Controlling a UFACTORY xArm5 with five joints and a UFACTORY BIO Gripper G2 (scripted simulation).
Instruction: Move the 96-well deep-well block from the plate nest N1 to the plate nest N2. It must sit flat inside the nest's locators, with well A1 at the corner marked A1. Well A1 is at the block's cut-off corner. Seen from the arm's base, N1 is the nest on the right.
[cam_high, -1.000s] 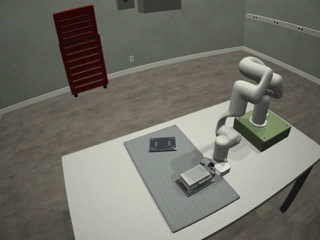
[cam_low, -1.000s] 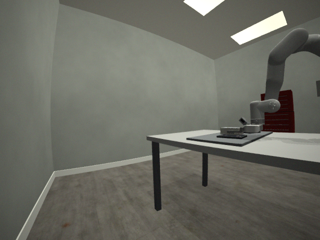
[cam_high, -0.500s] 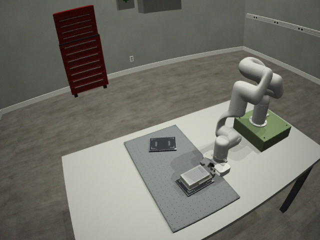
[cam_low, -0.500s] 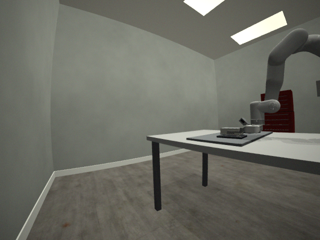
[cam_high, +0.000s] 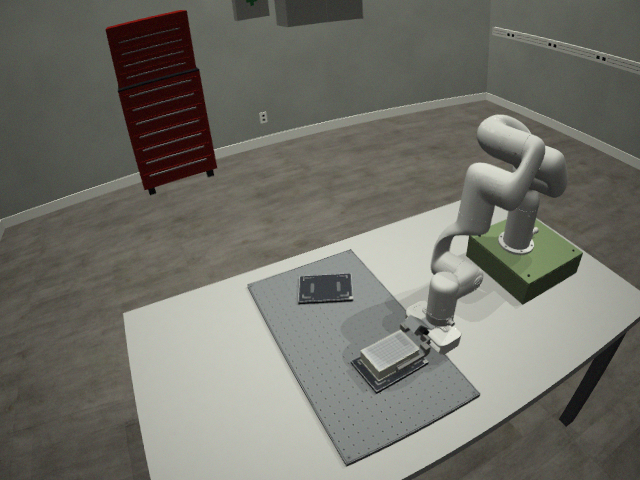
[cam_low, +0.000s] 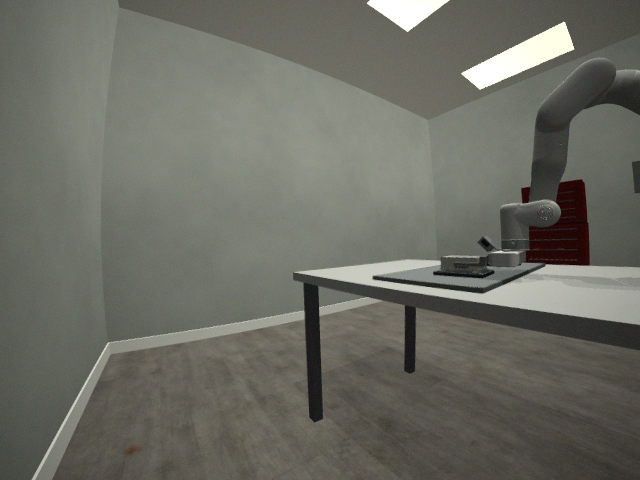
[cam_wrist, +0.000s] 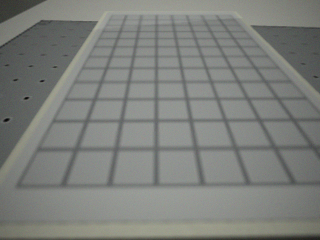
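My gripper is now 1 cm short of the white 96-well deep-well block.
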